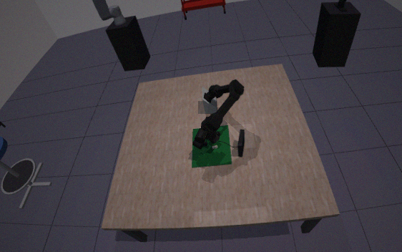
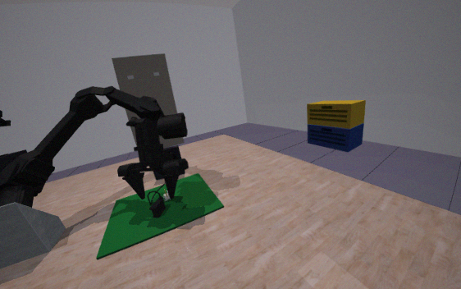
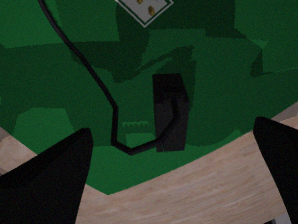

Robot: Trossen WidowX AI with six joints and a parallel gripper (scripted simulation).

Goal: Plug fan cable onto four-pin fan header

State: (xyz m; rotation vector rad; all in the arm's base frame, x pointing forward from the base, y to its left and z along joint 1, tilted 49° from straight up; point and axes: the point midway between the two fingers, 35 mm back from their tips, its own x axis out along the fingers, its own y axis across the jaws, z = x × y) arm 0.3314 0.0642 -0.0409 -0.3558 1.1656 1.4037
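Right now my gripper tip is 10 mm past the black plug, 10 mm to the left of it and 20 mm above it. Also, from my gripper tip: black fan 20 mm ahead, 220 mm to the left, 20 mm above; green board 40 mm to the left, 60 mm below.
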